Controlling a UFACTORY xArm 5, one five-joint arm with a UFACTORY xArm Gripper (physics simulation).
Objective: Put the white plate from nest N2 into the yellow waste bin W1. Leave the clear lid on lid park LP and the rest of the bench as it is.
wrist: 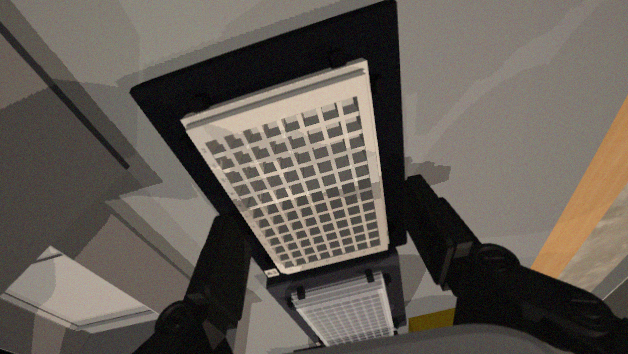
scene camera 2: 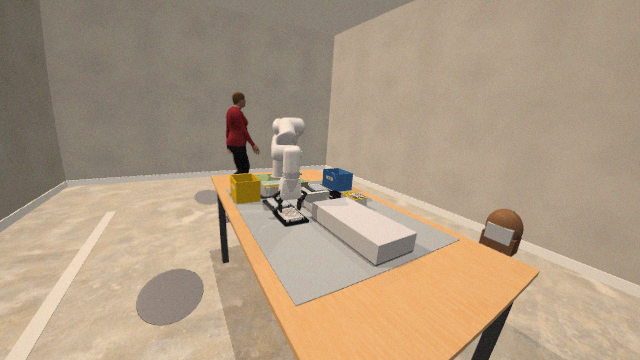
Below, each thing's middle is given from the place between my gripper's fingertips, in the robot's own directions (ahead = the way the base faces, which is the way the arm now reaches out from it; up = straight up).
Right now my hand is 3 cm above the black nest N2 point(wrist: 164, 100) and 1 cm to the right of it. The rest, counted from my hand: drawer point(wrist: 98, 280) (20 cm to the left, 2 cm behind); then nest N4 point(wrist: 280, 287) (18 cm behind, 3 cm below, 1 cm to the left).
